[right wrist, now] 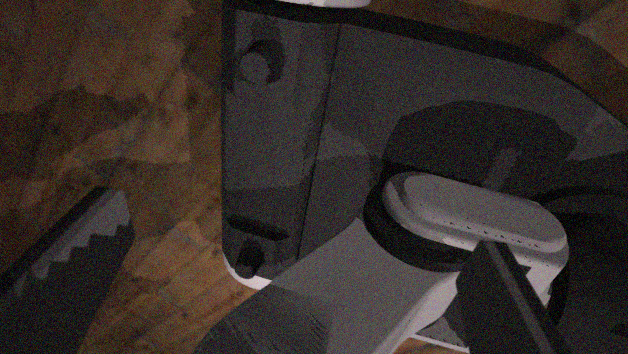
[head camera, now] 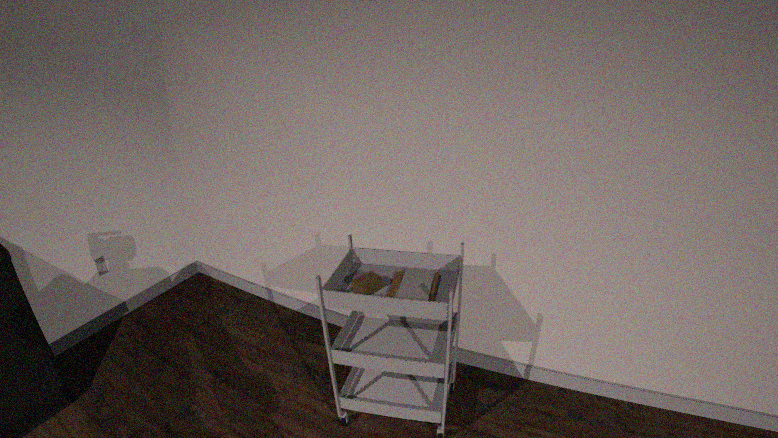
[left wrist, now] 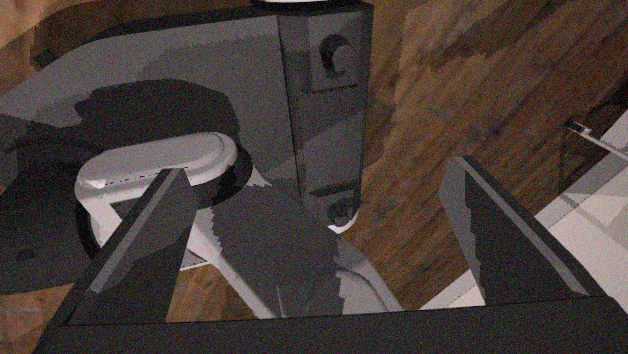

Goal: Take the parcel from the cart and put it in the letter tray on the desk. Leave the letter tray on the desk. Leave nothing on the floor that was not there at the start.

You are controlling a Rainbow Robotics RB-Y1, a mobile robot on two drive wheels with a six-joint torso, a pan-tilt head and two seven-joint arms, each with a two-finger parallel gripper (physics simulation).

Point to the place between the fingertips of my right gripper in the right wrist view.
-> At 299,238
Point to a three-shelf cart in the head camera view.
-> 400,349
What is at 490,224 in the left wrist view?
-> My left gripper.
